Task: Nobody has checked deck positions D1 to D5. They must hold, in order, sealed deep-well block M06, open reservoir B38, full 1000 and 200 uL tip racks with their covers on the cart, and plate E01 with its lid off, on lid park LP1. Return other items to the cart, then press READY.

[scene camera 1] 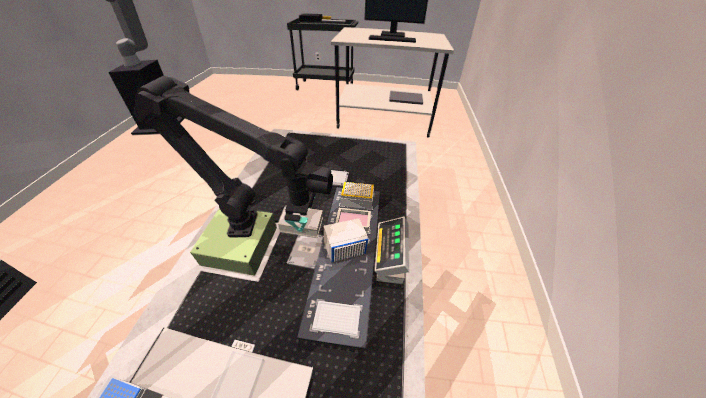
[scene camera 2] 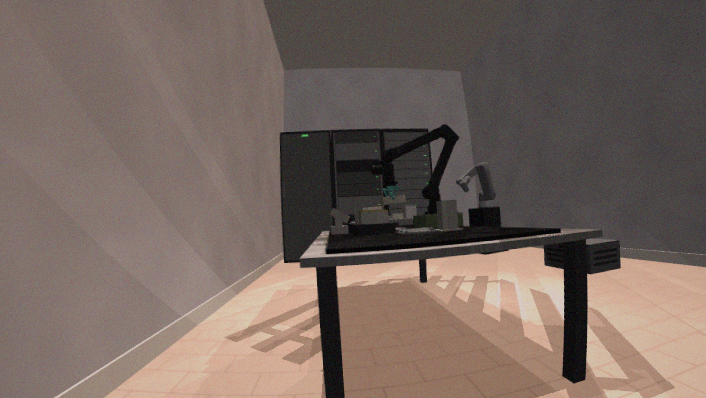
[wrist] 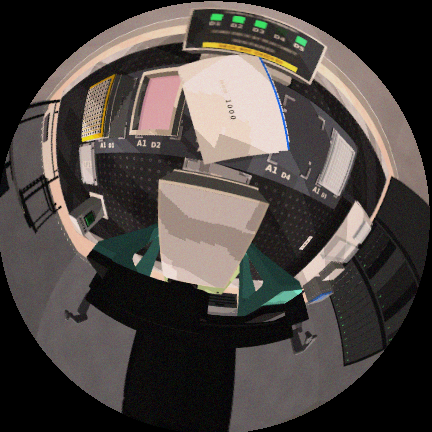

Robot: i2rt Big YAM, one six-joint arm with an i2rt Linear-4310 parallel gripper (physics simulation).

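Frame: origin at the arm's base, x up, y back, z right, level; millimetres.
Where they show: gripper, fingertip midpoint: [scene camera 1: 303, 221] [scene camera 2: 391, 200] [wrist: 203, 234]; arm's base at its link origin: [scene camera 1: 243, 224] [scene camera 2: 435, 214].
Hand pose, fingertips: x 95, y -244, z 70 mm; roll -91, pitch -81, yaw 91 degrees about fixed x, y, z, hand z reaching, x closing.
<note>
Things, the pixels of their top centre, and the offset from my fingertips. "spot": a spot on its surface instead.
- plain pale box at its top centre: [wrist: 199, 257] [scene camera 1: 300, 215] [scene camera 2: 392, 195] dx +24, dy +8, dz -1 mm
- yellow-framed block with many holes, top centre: [wrist: 91, 108] [scene camera 1: 357, 189] [scene camera 2: 372, 210] dx -59, dy -191, dz -218 mm
- pink-filled open reservoir at its top centre: [wrist: 154, 98] [scene camera 1: 353, 217] dx -92, dy -169, dz -95 mm
- white cover marked 1000 at its top centre: [wrist: 237, 97] [scene camera 1: 345, 232] [scene camera 2: 367, 206] dx -32, dy -137, dz +24 mm
- blue-edged rack at a spot on its surface: [scene camera 1: 349, 250] spot: dx -68, dy -149, dz +72 mm
- white plate at a spot on its surface: [wrist: 337, 162] [scene camera 1: 338, 313] spot: dx -113, dy -111, dz +262 mm
- status panel at a spot on its surface: [scene camera 1: 392, 245] spot: dx -52, dy -290, dz +67 mm
- grey pad at a spot on its surface: [scene camera 1: 302, 251] spot: dx -162, dy +22, dz +8 mm
- pale flat piece at its top centre: [wrist: 85, 164] [scene camera 2: 415, 229] [scene camera 1: 332, 175] dx -153, dy -83, dz -420 mm
- cart at a spot on its surface: [scene camera 1: 185, 352] spot: dx -111, dy +302, dz +369 mm
- blue item at a spot on its surface: [scene camera 1: 120, 389] spot: dx -17, dy +372, dz +476 mm
My gripper [scene camera 1: 297, 220] [scene camera 2: 391, 192] [wrist: 203, 234] is shut on a plain pale box [scene camera 1: 312, 221] [scene camera 2: 395, 199] [wrist: 210, 230], held beside the deck [scene camera 1: 333, 332]. At D1 is a yellow-framed block with many holes [scene camera 1: 358, 190] [wrist: 97, 107]; whether it is sealed I cannot tell. At D2 is a pink-filled open reservoir [scene camera 1: 353, 218] [wrist: 160, 102]. A white cover marked 1000 [scene camera 1: 346, 231] [wrist: 235, 110] sits askew around D3, over a blue-edged rack [scene camera 1: 349, 250]. D4 shows bare corner brackets. A white plate [scene camera 1: 336, 318] [wrist: 337, 162] lies at D5. The READY button cannot be made out.
The status panel [scene camera 1: 392, 245] [wrist: 252, 40] has green lamps lit at D1, D2, D3 and D5; D4 is dark. A grey pad [scene camera 1: 302, 251] lies beside the deck. A pale flat piece [wrist: 87, 164] lies near D1. The cart [scene camera 1: 185, 352] bears a blue item [scene camera 1: 120, 389].
</note>
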